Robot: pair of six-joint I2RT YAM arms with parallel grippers.
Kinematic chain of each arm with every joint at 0, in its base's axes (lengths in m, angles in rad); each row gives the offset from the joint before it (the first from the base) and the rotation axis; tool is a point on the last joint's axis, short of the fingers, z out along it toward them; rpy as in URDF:
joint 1: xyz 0 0 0.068 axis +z
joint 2: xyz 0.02 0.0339 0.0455 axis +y
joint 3: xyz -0.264 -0.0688 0 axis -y
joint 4: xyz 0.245 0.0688 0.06 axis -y
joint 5: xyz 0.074 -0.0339 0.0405 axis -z
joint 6: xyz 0.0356 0 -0.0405 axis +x
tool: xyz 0 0 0 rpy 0 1.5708 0
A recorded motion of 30 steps. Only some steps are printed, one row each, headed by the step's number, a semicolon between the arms.
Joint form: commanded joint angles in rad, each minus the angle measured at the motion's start. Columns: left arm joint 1, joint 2, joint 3, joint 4, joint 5, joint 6; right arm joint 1, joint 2, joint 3, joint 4, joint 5, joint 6.
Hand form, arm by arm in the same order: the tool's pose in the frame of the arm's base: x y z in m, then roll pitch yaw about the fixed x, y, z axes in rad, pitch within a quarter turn. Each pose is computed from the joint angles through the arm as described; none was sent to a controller.
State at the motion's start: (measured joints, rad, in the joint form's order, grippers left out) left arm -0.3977 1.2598 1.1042 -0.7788 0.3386 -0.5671; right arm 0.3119 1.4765 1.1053 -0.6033 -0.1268 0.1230
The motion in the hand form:
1: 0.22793 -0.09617 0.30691 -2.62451 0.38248 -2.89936; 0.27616 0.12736 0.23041 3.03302 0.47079 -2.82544
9: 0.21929 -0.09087 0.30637 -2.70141 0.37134 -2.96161; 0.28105 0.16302 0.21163 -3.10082 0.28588 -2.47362
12: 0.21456 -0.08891 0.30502 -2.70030 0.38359 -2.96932; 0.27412 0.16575 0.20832 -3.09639 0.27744 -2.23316
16: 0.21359 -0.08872 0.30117 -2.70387 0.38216 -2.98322; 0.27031 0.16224 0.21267 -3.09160 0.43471 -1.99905
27: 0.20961 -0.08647 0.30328 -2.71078 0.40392 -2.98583; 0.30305 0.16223 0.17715 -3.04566 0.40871 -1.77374
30: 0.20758 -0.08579 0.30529 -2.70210 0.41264 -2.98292; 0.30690 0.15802 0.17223 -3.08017 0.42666 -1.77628
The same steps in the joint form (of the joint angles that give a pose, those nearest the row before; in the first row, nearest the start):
1: 0.0300 -0.0128 0.0338 -0.0853 -0.1174 -0.0089; 0.1134 0.0424 -0.0242 -0.0508 0.0681 -0.0256
9: 0.0341 -0.0282 0.0366 -0.1646 -0.1424 0.0534; 0.2138 0.2026 0.0964 -0.2015 0.1272 -0.2595
12: 0.0347 -0.0520 0.0140 -0.1569 -0.1426 0.0639; 0.2256 0.1936 0.0744 -0.2018 0.0697 -0.4797
16: 0.0347 -0.0558 -0.0027 -0.1492 -0.1379 0.0760; 0.2054 0.1321 0.0070 -0.0832 -0.0803 -0.6963
27: 0.0357 -0.0776 -0.0104 -0.1495 -0.1514 0.0855; 0.1536 0.2968 0.0519 -0.0141 -0.1270 -0.9620
30: 0.0357 -0.0892 -0.0120 -0.1478 -0.1489 0.0845; 0.1335 0.3160 0.0559 -0.0182 -0.1689 -0.9818

